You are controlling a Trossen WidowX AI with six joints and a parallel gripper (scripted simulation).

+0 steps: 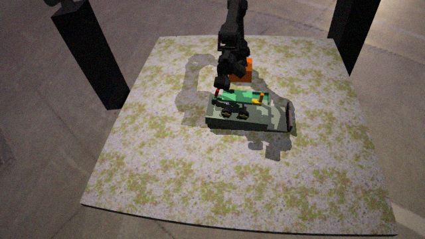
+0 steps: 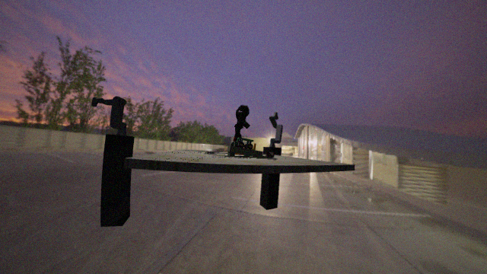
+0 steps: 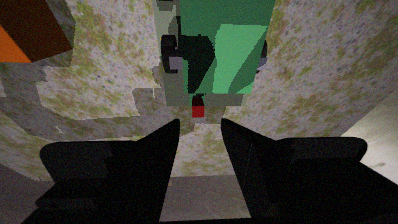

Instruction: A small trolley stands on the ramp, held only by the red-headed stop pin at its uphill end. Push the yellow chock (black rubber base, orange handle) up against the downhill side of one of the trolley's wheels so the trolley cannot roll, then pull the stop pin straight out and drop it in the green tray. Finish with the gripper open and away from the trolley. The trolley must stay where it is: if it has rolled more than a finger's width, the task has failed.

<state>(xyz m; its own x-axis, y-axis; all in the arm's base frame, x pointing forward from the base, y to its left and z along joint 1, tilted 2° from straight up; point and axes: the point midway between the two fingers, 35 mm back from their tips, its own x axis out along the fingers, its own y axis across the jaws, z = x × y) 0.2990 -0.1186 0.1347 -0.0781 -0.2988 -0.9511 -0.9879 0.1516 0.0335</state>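
My gripper tip is now 6 cm above the red-headed stop pin and 2 cm to the left of it. Also, from my gripper tip: yellow chock: 17 cm to the left, 11 cm below; green trolley: 8 cm below, 7 cm to the left, 3 cm ahead; grey ramp: 15 cm below, 7 cm to the left, 3 cm ahead.
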